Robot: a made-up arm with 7 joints. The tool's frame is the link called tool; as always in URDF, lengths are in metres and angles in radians. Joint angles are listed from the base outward.
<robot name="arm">
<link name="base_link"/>
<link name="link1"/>
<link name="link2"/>
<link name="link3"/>
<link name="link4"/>
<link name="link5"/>
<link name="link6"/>
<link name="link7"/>
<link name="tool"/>
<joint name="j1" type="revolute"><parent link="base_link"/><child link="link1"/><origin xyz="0 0 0.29" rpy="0 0 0"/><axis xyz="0 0 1"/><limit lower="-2.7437" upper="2.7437"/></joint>
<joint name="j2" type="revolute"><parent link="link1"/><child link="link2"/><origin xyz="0 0 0" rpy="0 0 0"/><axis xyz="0 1 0"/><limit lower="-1.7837" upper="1.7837"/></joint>
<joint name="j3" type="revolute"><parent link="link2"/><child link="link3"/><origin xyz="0 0 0.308" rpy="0 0 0"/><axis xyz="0 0 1"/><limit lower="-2.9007" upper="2.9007"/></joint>
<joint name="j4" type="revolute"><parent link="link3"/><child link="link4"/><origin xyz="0.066 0 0" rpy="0 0 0"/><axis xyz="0 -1 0"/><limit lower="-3.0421" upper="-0.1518"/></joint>
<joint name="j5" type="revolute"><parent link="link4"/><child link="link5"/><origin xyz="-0.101 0 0.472" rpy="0 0 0"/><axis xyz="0 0 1"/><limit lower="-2.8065" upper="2.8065"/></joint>
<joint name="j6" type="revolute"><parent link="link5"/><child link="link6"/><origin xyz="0 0 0" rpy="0 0 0"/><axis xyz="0 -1 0"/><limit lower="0.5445" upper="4.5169"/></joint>
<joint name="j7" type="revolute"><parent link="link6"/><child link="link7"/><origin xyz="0.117 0 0" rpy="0 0 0"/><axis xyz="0 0 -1"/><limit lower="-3.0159" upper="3.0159"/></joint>
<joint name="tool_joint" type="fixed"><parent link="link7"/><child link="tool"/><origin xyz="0 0 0" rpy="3.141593 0 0"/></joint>
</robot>
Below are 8 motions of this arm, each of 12 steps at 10 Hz.
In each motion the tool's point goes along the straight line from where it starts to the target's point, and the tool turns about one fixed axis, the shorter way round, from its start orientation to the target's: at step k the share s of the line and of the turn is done. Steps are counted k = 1, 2, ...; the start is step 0. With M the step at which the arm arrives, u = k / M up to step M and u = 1 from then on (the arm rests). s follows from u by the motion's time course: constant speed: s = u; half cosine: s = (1 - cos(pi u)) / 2; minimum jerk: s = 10 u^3 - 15 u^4 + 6 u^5.
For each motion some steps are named. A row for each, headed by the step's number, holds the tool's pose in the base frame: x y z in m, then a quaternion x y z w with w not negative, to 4 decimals.
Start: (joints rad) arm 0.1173 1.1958 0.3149 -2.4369 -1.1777 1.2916 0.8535
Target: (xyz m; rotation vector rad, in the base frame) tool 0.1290 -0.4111 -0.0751 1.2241 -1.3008 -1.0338
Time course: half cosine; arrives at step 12
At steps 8, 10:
8: 0.1196 -0.2728 -0.1066 0.5640 -0.3214 -0.4746 0.5944
10: 0.1265 -0.3741 -0.0835 0.5269 -0.4848 -0.4446 0.5382

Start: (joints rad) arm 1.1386 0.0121 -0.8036 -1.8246 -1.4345 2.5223 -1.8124
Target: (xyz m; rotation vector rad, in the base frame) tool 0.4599 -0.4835 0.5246 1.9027 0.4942 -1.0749
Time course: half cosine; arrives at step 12
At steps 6, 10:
6: 0.5066 -0.0942 0.5457 0.4467 0.5788 -0.3536 0.5835
10: 0.4662 -0.4313 0.5274 0.7326 0.2552 -0.4281 0.4635

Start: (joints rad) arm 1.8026 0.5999 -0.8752 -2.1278 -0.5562 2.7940 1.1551
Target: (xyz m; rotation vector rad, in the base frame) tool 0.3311 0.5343 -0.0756 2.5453 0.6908 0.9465
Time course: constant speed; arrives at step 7
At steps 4, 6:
4: 0.3205 0.5434 0.0484 0.9057 0.2269 0.3302 0.1387
6: 0.3276 0.5373 -0.0343 0.8989 0.2376 0.3321 0.1589

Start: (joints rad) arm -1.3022 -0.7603 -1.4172 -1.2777 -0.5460 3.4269 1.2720
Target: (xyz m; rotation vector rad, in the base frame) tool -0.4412 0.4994 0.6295 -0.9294 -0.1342 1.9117
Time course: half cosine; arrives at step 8
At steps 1, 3, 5, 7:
1: -0.4890 0.2285 0.8192 -0.3200 -0.3376 0.6543 0.5962
3: -0.4755 0.3047 0.7658 -0.3414 -0.2607 0.6994 0.5712
5: -0.4565 0.4125 0.6904 -0.3664 -0.1480 0.7523 0.5271
7: -0.4431 0.4887 0.6370 -0.3801 -0.0666 0.7816 0.4901

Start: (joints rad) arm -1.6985 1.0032 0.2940 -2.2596 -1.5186 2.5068 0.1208
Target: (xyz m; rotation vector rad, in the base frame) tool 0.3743 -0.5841 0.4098 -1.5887 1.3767 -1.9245
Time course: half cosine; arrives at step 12
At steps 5, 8, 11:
5: 0.2700 -0.4284 0.0843 -0.9516 0.2463 -0.1571 0.0951
8: 0.3329 -0.5223 0.2805 -0.7568 0.4091 -0.4921 0.1330
11: 0.3715 -0.5799 0.4010 -0.5671 0.4744 -0.6576 0.1448

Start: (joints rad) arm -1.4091 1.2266 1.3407 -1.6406 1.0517 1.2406 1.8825
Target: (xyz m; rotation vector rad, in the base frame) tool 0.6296 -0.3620 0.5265 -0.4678 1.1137 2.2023
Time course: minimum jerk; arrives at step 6
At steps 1, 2, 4, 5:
1: 0.6919 -0.2635 0.3060 -0.2856 0.2824 0.8347 0.3769
2: 0.6806 -0.2813 0.3459 -0.2666 0.3085 0.8367 0.3657
4: 0.6432 -0.3406 0.4785 -0.2014 0.3924 0.8364 0.3253
5: 0.6319 -0.3584 0.5184 -0.1812 0.4167 0.8342 0.3124

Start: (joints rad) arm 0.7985 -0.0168 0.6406 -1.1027 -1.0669 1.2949 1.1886
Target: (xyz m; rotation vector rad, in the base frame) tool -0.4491 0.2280 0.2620 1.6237 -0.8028 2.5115
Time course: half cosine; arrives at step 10
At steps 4, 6, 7, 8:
4: -0.0949 0.4275 0.7095 0.7732 -0.1465 0.6163 0.0314
6: -0.2621 0.3333 0.4982 0.6650 -0.2026 0.7183 0.0276
7: -0.3375 0.2908 0.4029 0.6105 -0.2263 0.7586 0.0257
8: -0.3974 0.2571 0.3273 0.5650 -0.2443 0.7877 0.0240

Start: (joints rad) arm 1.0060 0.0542 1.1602 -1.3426 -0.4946 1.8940 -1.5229
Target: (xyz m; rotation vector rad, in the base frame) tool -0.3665 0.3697 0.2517 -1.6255 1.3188 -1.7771
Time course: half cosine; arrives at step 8
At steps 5, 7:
5: -0.3573 0.4147 0.4355 -0.5541 0.7133 -0.3781 0.2032
7: -0.3654 0.3753 0.2744 -0.5811 0.5047 -0.6067 0.1988

